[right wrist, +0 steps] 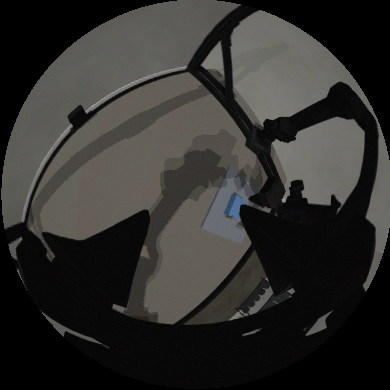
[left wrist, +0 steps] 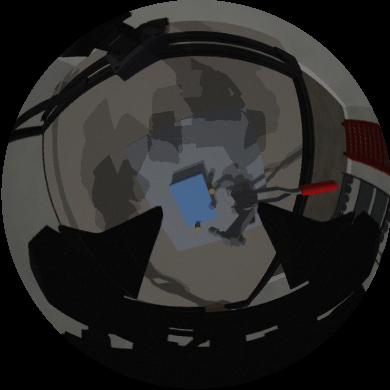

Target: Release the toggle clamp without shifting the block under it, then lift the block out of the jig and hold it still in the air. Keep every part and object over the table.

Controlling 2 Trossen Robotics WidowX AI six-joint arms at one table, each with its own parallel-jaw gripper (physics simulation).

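Places are measured from the left arm's base along level axes (x ahead, y left, z up), in millimetres.
Pixels of known places: left gripper, between the fingertips: [left wrist: 210, 208]; right gripper, between the fingertips: [right wrist: 194, 212]; left arm's base, origin of its link: [right wrist: 261, 138].
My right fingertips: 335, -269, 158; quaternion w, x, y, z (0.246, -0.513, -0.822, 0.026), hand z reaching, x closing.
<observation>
Ahead of a thing's pixels: the offset from my right fingertips to its middle, as dx, dy, dz. "*": to the spot under its first point.
The blue block {-38, +223, -185} [left wrist: 192, 200] [right wrist: 235, 206] sits on the grey-blue jig plate {-40, +248, -216} [left wrist: 182, 243] [right wrist: 214, 220], beside two small brass-coloured pins. The dark toggle clamp {+10, +331, -124} [left wrist: 245, 194] stands right of the block in the left wrist view, its red handle {* +19, +397, -124} [left wrist: 319, 188] pointing away from the block. Its dark arm runs low and left, clear of the block's top in this view; its height is hard to tell. My left gripper [left wrist: 210, 208] is open and empty above the jig, with the block and clamp between and beyond its fingertips. My right gripper [right wrist: 194, 212] is open and empty, away from the jig; its right finger partly overlaps the view of the block.
Dark frame bars [left wrist: 306, 125] [right wrist: 220, 290] run along the table's edges. The other arm [right wrist: 367, 150] reaches in at the right of the right wrist view, near the jig. A red ribbed object [left wrist: 367, 145] and a dark rack-like object stand beyond the table edge. Arm shadows cross the tabletop.
</observation>
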